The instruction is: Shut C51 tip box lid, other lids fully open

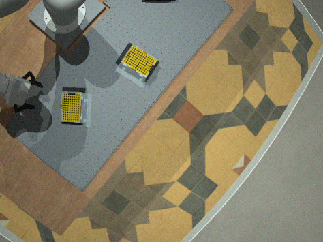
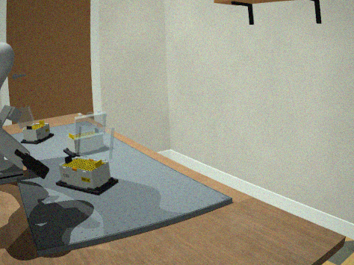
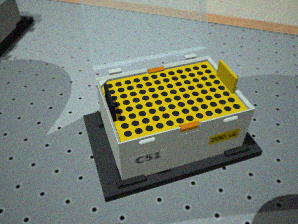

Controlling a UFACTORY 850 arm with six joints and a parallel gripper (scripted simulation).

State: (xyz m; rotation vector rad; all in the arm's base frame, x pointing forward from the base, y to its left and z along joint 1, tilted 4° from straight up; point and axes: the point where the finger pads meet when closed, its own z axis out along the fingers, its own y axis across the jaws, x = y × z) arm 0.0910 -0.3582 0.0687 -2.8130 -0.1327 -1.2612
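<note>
Now: the clear lid 210 mm ahead of my hand, 60 mm to the left of it and 10 mm above it.
</note>
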